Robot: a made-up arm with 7 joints.
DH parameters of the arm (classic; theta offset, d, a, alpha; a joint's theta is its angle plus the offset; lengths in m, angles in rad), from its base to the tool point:
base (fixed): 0 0 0 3.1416
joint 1: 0 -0.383 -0.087 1.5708
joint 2: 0 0.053 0.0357 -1.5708
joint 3: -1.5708 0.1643 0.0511 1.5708
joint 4: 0 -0.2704 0.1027 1.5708
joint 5: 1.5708 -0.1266 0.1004 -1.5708
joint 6: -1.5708 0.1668 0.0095 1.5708
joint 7: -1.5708 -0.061 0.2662 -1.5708
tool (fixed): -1.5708 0.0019 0 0
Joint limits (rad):
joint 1: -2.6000..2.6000
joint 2: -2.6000..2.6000
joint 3: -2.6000..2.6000
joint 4: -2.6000..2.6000
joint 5: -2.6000..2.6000
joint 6: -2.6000..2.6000
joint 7: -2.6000..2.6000
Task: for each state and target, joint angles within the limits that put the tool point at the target. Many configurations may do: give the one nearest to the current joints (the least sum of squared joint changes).
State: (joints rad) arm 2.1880 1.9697 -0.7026 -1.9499 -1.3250 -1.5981 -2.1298
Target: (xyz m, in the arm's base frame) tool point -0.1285 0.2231 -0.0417
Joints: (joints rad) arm 1.8890 2.1286 -0.4096 -2.6000 -2.1484 -1.6196 -1.9172
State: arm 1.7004 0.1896 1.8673 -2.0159 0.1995 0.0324 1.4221
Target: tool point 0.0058 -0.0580 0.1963
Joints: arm 1.7985 -0.4873 1.7799 -2.1367 0.3143 0.4663 1.1388
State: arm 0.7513 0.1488 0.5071 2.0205 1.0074 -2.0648 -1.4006
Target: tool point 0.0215 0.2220 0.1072
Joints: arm 0.3161 0.8277 0.1642 2.3924 0.7443 -2.3915 -1.2592
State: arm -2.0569 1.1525 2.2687 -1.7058 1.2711 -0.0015 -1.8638
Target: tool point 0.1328 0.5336 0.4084
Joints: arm -2.6000 0.5435 1.7893 -2.2043 1.8738 0.3847 -1.8993
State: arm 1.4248 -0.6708 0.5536 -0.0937 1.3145 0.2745 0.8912
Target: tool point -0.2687 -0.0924 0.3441
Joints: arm 1.6141 -0.5696 0.8281 -0.1893 1.4769 0.5166 1.1518
